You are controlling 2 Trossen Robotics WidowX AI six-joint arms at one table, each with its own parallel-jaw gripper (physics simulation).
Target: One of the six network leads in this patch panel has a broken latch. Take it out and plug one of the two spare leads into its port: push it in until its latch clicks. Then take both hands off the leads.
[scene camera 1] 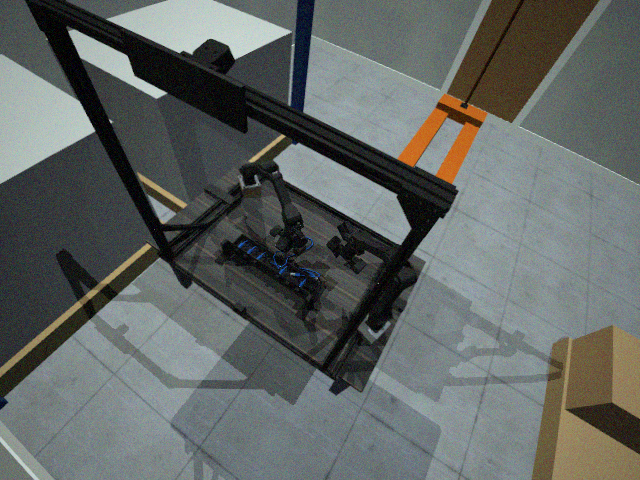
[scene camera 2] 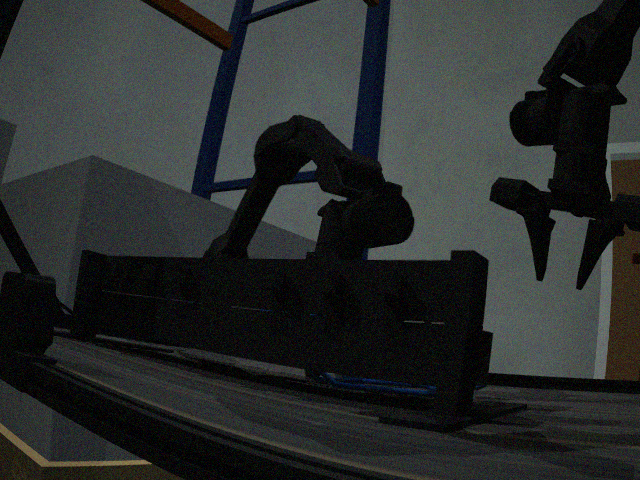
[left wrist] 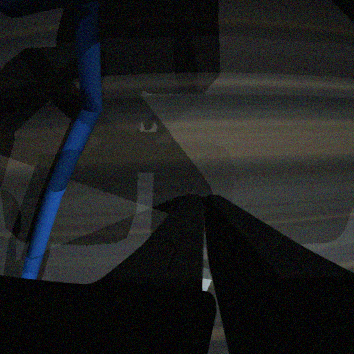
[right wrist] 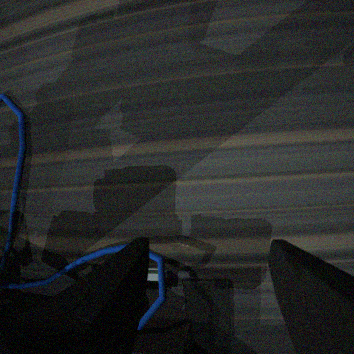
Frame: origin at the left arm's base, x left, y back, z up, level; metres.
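Seen in the pictures: left gripper, fingertip midpoint: point(scene camera 2: 311, 377) point(left wrist: 200, 206); right gripper, fingertip midpoint: point(scene camera 1: 340, 260) point(scene camera 2: 558, 285) point(right wrist: 209, 250); left arm's base, link origin: point(scene camera 1: 249, 180); right arm's base, link origin: point(scene camera 1: 375, 322).
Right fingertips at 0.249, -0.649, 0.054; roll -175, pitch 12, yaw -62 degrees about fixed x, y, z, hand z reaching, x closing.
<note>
Offsets run from my right fingertips to a thing's middle, as dx, dy, dz. "*": to the spot under its first point. Level surfaces: height alone.
The black patch panel {-0.303, +0.099, -0.069} point(scene camera 1: 266, 268) point(scene camera 2: 258, 294) stands across the table with several blue leads along it. A blue cable point(scene camera 1: 311, 241) point(left wrist: 47, 215) point(right wrist: 20, 160) loops on the table near my left gripper point(scene camera 1: 289, 251) point(left wrist: 204, 198). Its fingers are shut with the tips together; a pale bit, seemingly a plug {* -0.167, +0.221, -0.116} point(left wrist: 206, 284), shows through the slit between them. The panel mostly hides this gripper in scene camera 2. My right gripper point(scene camera 1: 347, 253) point(scene camera 2: 558, 283) point(right wrist: 209, 250) is half open and empty above the table. Another blue cable {* -0.119, +0.059, -0.118} point(right wrist: 100, 252) passes behind its finger. The broken latch cannot be made out.
A black frame point(scene camera 1: 330, 135) with an overhead beam spans the table {dz -0.123} point(scene camera 1: 294, 330) point(scene camera 2: 232, 408). Blue cables {* -0.114, +0.166, -0.121} point(scene camera 2: 382, 384) lie low behind the panel. Large grey blocks point(scene camera 1: 227, 93) stand at the back left, and cardboard boxes point(scene camera 1: 589, 372) at the lower right.
</note>
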